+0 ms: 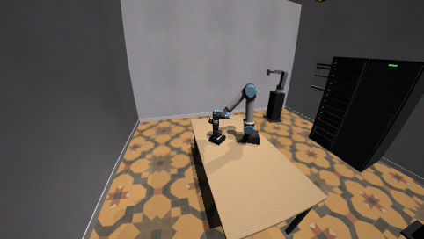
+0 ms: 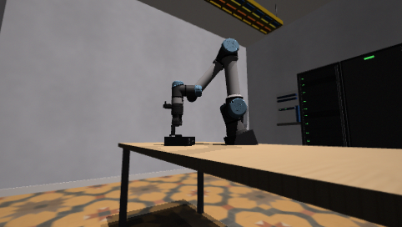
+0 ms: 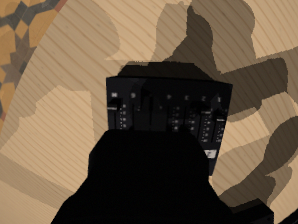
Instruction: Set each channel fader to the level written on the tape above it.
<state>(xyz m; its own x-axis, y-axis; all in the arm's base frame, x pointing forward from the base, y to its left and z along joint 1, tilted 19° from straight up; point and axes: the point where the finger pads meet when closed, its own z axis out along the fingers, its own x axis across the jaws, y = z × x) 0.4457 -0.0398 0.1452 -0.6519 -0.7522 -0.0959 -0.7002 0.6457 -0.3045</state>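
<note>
My hand is 40 mm to the right of the master fader cap, 30 mm short of it and 10 mm above it.
</note>
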